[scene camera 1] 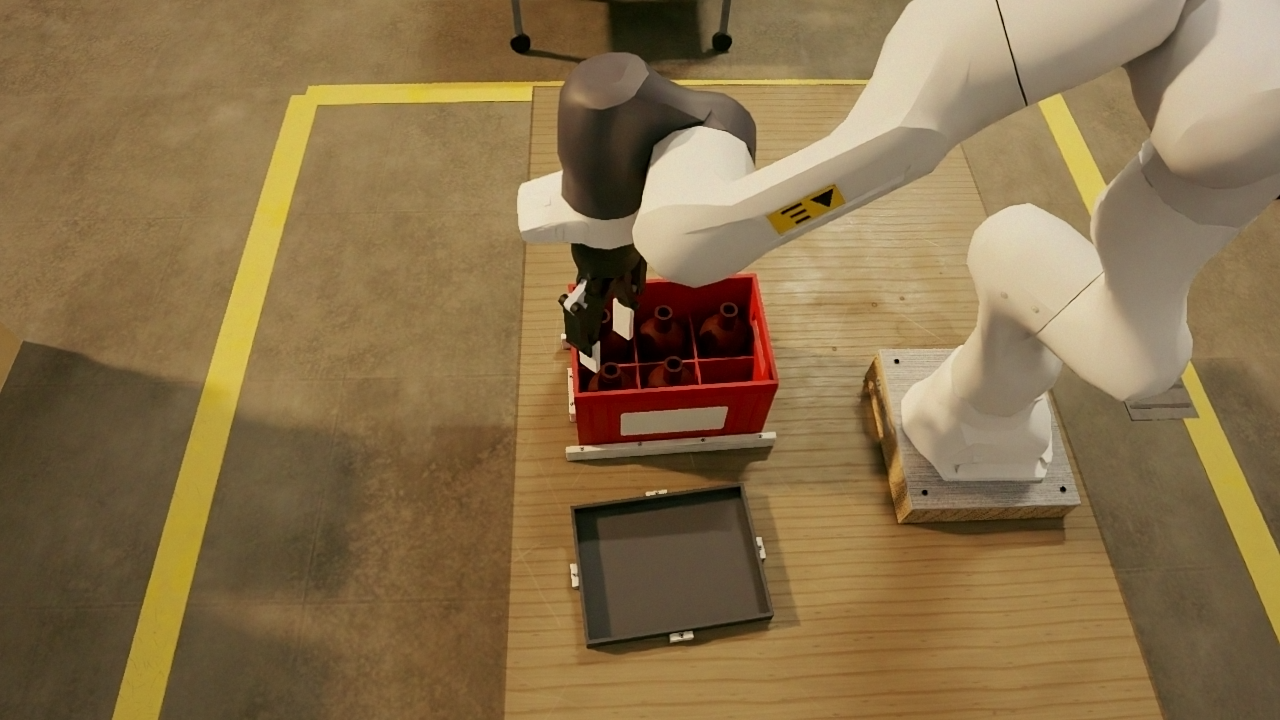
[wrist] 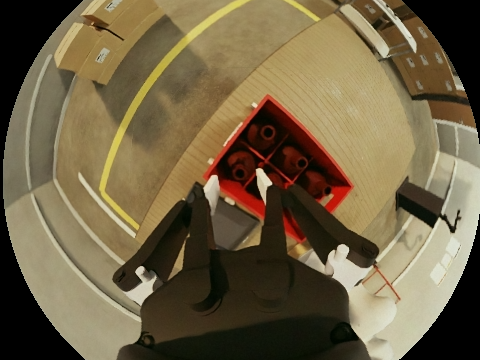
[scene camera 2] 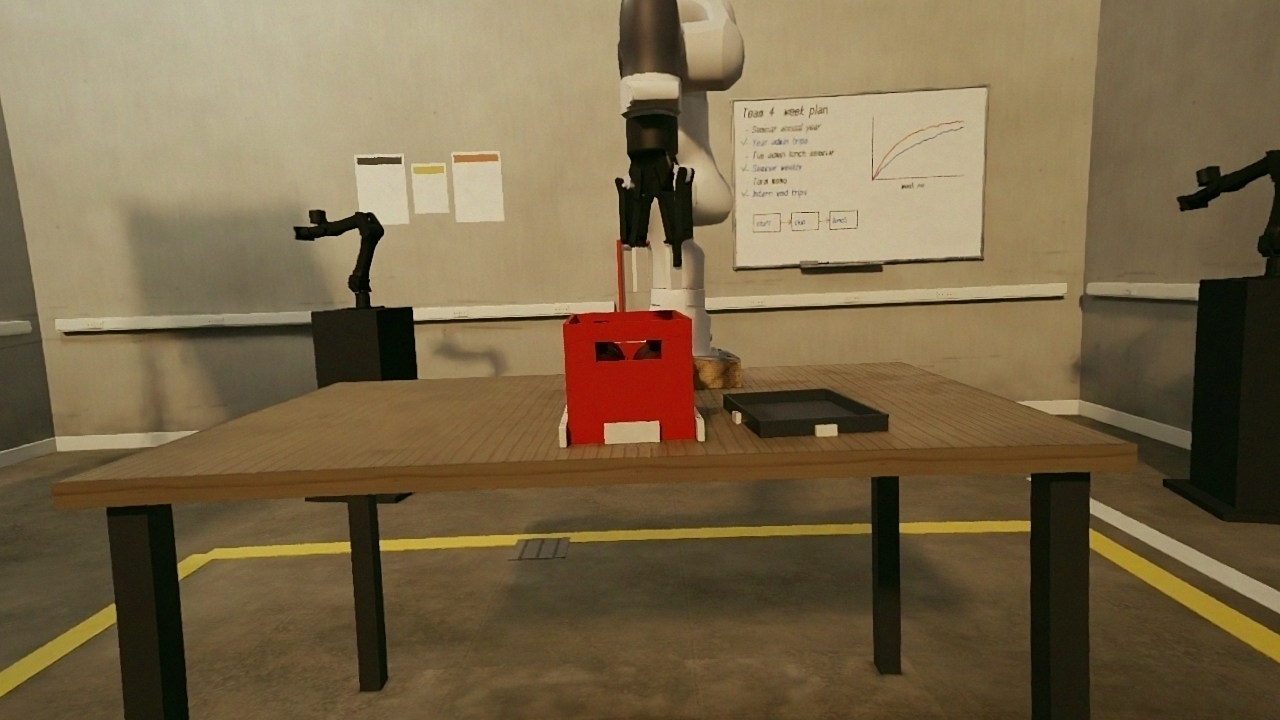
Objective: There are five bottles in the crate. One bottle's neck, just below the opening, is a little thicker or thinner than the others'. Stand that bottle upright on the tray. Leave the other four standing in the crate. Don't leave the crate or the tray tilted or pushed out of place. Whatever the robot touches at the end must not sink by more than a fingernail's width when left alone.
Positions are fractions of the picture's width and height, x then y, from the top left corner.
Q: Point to a bottle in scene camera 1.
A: At 0.57, 0.46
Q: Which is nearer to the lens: the bottle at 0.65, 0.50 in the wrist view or the crate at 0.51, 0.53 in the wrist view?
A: The crate.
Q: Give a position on a tray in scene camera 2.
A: At 0.62, 0.56
